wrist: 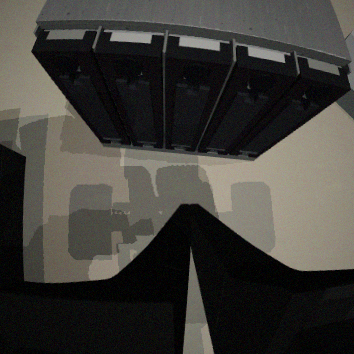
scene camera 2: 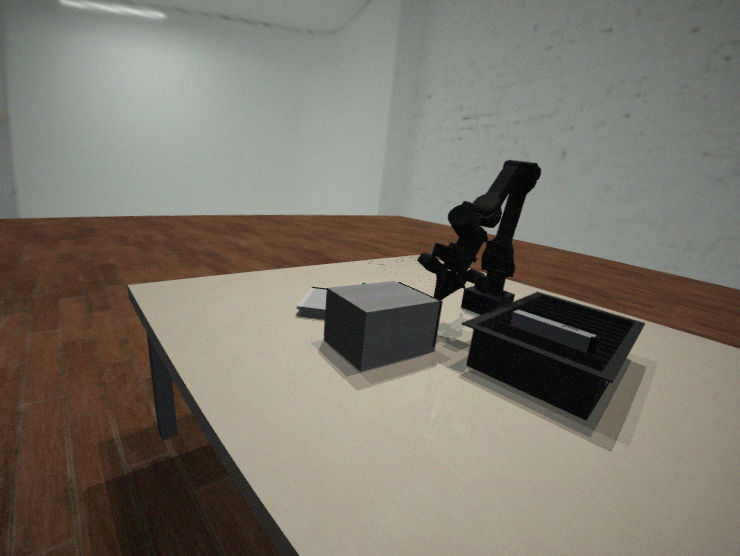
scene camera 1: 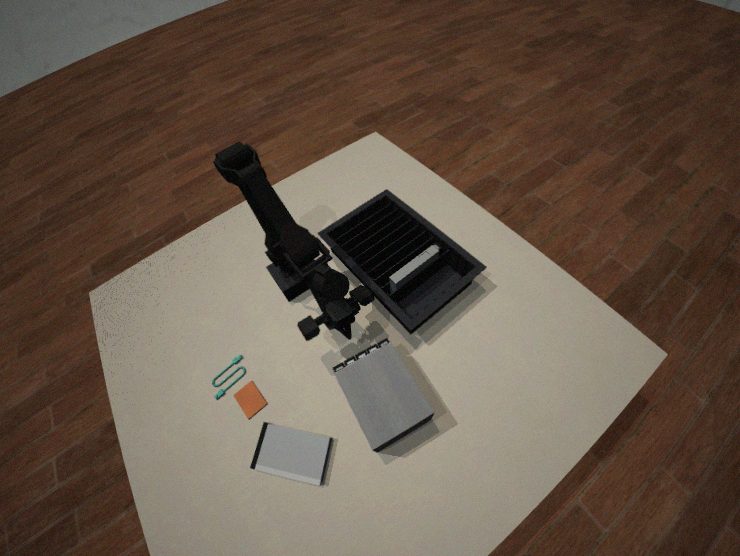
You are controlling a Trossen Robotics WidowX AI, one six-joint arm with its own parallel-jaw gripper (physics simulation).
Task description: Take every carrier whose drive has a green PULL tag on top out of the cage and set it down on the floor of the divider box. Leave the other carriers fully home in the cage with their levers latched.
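Seen in the pictures: gripper, between the fingertips: (wrist: 188,211) (scene camera 1: 349,338); arm's base, origin of its link: (scene camera 2: 493,291) (scene camera 1: 289,266).
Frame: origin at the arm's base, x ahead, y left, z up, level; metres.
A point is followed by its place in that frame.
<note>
The grey cage (scene camera 1: 385,394) {x 0.480, y 0.014, z 0.058 m} (scene camera 2: 382,322) {x 0.531, y 0.079, z 0.033 m} (wrist: 200,15) {x 0.391, y 0.019, z 0.058 m} stands on the table with its open front toward the arm. In the wrist view several black carrier fronts with pale labels, such as the middle carrier (wrist: 187,100) {x 0.367, y 0.023, z 0.028 m}, fill its bays side by side; no drive tops show there. My gripper (scene camera 1: 348,335) {x 0.310, y 0.023, z 0.021 m} (scene camera 2: 439,297) {x 0.310, y 0.023, z 0.021 m} (wrist: 188,211) {x 0.310, y 0.023, z 0.021 m} is shut and empty, a little in front of the carrier fronts and apart from them. The black divider box (scene camera 1: 412,327) {x 0.383, y 0.162, z 0.032 m} (scene camera 2: 532,379) {x 0.356, y 0.305, z -0.029 m} stands beside the cage. One carrier with a light grey side (scene camera 1: 413,267) {x 0.255, y 0.265, z 0.049 m} (scene camera 2: 553,330) {x 0.260, y 0.287, z 0.039 m} stands on edge in it, parallel to its dividers.
A flat grey-white case (scene camera 1: 293,454) {x 0.453, y -0.234, z -0.034 m} (scene camera 2: 312,301) {x 0.489, y -0.227, z -0.034 m} lies on the table (scene camera 1: 526,406) {x 0.683, y 0.280, z -0.060 m} (scene camera 2: 382,466) {x 0.694, y 0.274, z -0.061 m} on the cage's other side from the box. An orange square (scene camera 1: 250,399) {x 0.269, y -0.275, z -0.055 m} and a teal cable (scene camera 1: 229,375) {x 0.175, y -0.300, z -0.055 m} lie nearer the arm's base.
</note>
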